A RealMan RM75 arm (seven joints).
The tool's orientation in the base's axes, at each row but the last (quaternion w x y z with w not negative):
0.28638 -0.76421 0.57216 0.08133
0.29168 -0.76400 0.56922 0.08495
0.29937 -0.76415 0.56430 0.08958
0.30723 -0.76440 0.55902 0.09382
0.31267 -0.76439 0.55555 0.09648
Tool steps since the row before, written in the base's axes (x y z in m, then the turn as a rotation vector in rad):
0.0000 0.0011 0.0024 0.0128 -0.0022 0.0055
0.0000 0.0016 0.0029 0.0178 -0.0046 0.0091
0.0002 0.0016 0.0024 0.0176 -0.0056 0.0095
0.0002 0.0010 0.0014 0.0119 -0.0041 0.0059
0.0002 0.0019 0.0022 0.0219 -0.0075 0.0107
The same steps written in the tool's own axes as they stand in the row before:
-0.0020 -0.0010 -0.0014 0.0036 -0.0133 -0.0031
-0.0027 -0.0013 -0.0015 0.0056 -0.0187 -0.0063
-0.0024 -0.0013 -0.0010 0.0061 -0.0185 -0.0072
-0.0014 -0.0009 -0.0005 0.0046 -0.0122 -0.0047
-0.0025 -0.0014 -0.0006 0.0086 -0.0225 -0.0084

